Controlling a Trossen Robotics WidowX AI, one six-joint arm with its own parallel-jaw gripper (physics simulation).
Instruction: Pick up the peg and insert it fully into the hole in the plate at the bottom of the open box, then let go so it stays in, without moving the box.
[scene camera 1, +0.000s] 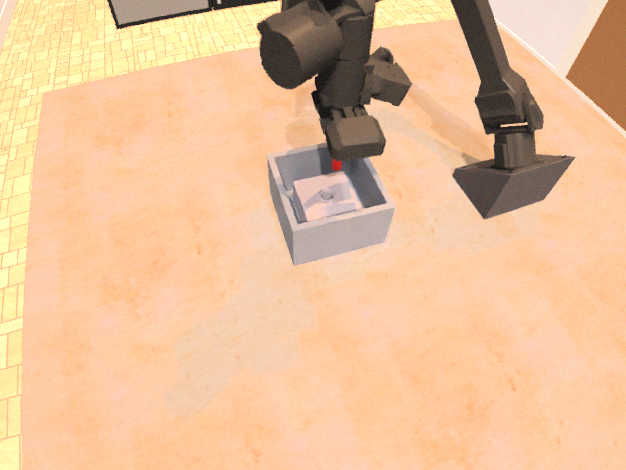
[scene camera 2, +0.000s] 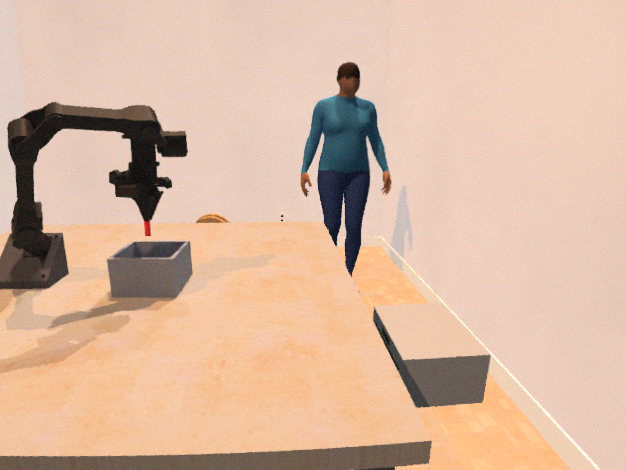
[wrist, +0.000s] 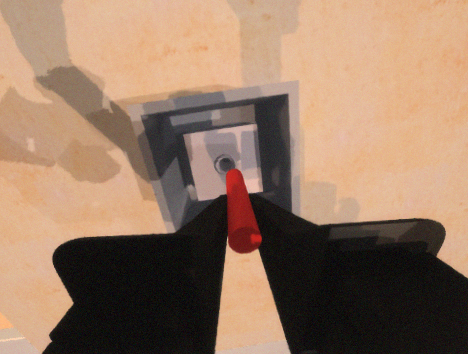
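The red peg is held between the fingertips of my gripper, which is shut on it. In scene camera 2 the peg points down, nearly upright, its lower end a little above the rim of the grey open box. The pale plate lies in the bottom of the box. Its round hole shows uncovered; in the wrist view the peg's far end appears just below and right of it.
The box stands on the table. The arm's base stands beside the box. Beyond the table in scene camera 2 are a standing person and a grey block-shaped object near the table's right edge.
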